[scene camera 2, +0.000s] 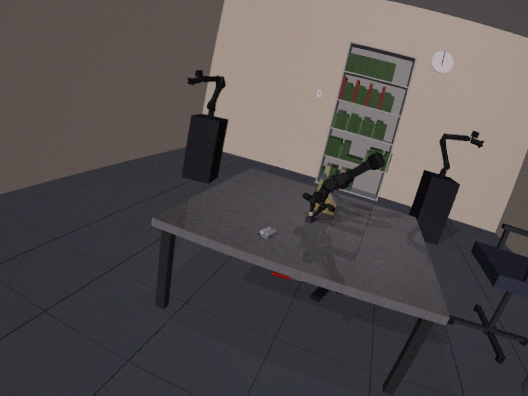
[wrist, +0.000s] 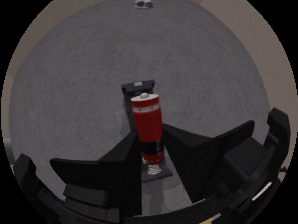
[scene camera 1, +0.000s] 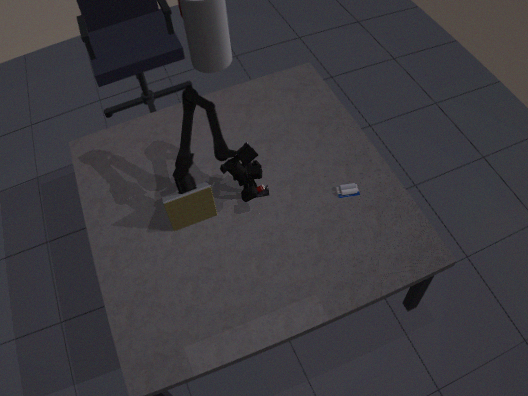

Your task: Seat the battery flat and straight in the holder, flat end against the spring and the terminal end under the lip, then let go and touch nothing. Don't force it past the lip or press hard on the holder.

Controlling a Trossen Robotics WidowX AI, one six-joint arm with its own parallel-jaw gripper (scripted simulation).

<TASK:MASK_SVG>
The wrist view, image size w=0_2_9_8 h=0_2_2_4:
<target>my gripper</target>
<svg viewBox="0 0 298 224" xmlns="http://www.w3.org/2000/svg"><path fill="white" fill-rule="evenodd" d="M290 120L287 113L278 111L275 107L271 109L271 112L267 113L267 124L270 129L263 145L251 137L254 120L247 123L245 121L237 128L216 137L201 136L162 124L162 137L165 148L168 149L166 152L169 153L174 168L180 175L178 177L194 205L158 216L134 217L138 214L142 216L142 149L137 129L128 133L124 140L118 141L116 147L98 161L63 160L56 157L49 160L53 171L67 184L63 193L67 197L65 201L53 194L36 176L36 165L33 164L31 157L25 156L24 153L21 153L13 165L13 175L33 208L49 224L200 224L221 213L221 216L213 220L212 224L250 224L266 208L282 183L277 176L273 184L253 201L253 197L269 184L289 155Z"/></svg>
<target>battery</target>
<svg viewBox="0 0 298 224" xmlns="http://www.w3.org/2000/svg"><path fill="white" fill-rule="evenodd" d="M141 93L141 95L132 97L134 123L136 123L138 137L140 137L144 160L148 161L149 165L161 164L165 156L160 103L158 103L157 93Z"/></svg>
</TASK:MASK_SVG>
